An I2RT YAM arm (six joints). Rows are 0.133 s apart.
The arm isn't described. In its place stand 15 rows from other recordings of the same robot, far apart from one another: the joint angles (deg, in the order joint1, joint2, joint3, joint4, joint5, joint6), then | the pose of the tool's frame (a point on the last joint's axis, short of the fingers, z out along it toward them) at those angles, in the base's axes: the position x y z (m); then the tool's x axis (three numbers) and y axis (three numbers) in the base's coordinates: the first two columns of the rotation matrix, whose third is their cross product.
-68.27 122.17 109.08 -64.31 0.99 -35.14 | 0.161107, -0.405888, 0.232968, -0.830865, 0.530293, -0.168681, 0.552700, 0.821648, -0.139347
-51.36 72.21 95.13 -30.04 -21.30 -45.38 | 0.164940, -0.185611, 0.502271, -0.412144, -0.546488, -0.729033, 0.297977, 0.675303, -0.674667
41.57 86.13 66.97 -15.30 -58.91 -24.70 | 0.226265, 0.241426, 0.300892, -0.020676, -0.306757, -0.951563, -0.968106, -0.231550, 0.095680
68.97 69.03 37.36 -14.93 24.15 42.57 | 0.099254, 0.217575, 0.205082, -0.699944, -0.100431, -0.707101, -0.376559, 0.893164, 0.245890
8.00 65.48 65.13 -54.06 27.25 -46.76 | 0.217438, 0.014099, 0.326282, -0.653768, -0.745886, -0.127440, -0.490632, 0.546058, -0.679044
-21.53 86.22 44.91 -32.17 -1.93 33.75 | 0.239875, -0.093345, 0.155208, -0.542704, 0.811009, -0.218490, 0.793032, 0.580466, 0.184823
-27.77 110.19 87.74 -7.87 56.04 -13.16 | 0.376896, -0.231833, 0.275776, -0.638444, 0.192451, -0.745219, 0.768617, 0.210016, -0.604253
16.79 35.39 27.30 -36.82 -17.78 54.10 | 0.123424, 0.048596, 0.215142, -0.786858, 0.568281, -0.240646, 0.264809, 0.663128, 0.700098
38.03 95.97 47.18 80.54 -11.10 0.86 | 0.268820, 0.218954, 0.288608, 0.403437, 0.334238, -0.851777, -0.739641, 0.667153, -0.088533
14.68 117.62 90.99 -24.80 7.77 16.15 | 0.442744, 0.111011, 0.205802, -0.773640, 0.082227, -0.628268, 0.047511, 0.996280, 0.071888
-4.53 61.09 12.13 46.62 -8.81 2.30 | 0.207361, -0.010959, 0.194748, -0.043659, 0.043242, -0.998110, -0.072810, 0.996268, 0.046347
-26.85 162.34 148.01 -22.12 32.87 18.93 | 0.533155, -0.291556, 0.129355, -0.251978, 0.432960, -0.865478, 0.899225, 0.435263, -0.044061
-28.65 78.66 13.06 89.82 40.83 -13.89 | 0.178387, -0.123985, 0.215425, 0.136783, -0.281715, -0.949698, 0.946560, 0.319853, 0.041452
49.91 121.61 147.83 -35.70 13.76 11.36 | 0.301906, 0.345504, 0.482521, -0.220596, 0.035026, -0.974736, -0.559503, 0.814039, 0.155875
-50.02 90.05 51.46 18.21 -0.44 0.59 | 0.226307, -0.269468, 0.233415, -0.215900, 0.273508, -0.937326, 0.763885, 0.645235, 0.012327
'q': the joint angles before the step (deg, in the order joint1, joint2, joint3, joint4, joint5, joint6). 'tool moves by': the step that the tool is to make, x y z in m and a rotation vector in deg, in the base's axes. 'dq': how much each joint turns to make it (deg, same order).
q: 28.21, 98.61, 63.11, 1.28, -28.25, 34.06
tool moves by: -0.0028, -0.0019, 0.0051, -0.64, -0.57, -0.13
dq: -0.01, -1.13, 0.00, -1.26, 0.57, -0.70
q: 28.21, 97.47, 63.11, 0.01, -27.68, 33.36
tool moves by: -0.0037, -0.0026, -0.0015, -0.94, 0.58, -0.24
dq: -0.04, -0.74, -0.77, -1.10, 0.48, -0.39
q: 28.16, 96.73, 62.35, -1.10, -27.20, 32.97
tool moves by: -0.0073, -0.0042, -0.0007, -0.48, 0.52, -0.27
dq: -0.01, -1.66, -1.76, -0.58, 0.31, 0.01
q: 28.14, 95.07, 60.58, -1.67, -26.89, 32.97
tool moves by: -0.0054, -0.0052, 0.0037, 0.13, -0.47, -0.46
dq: -0.31, -1.90, -1.32, -0.10, 0.18, 0.00
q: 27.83, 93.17, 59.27, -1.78, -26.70, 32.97
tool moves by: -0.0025, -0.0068, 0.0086, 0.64, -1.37, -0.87
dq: -0.78, -2.02, -0.58, 0.07, 0.11, 0.00
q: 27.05, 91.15, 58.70, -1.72, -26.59, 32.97
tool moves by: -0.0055, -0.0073, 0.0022, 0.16, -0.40, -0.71
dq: -0.66, -2.03, -1.66, 0.06, 0.06, 0.00
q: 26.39, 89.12, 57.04, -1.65, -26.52, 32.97
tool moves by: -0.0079, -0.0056, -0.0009, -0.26, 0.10, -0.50
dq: -0.23, -2.04, -2.10, -0.15, 0.33, -0.01
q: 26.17, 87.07, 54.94, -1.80, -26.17, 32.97
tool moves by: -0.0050, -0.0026, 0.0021, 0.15, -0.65, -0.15
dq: 0.00, -1.49, -1.11, 0.24, 0.21, -0.05
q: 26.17, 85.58, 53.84, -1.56, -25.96, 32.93
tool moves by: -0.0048, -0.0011, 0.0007, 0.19, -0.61, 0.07
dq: 0.22, -1.19, -1.14, 0.57, 0.18, 0.00
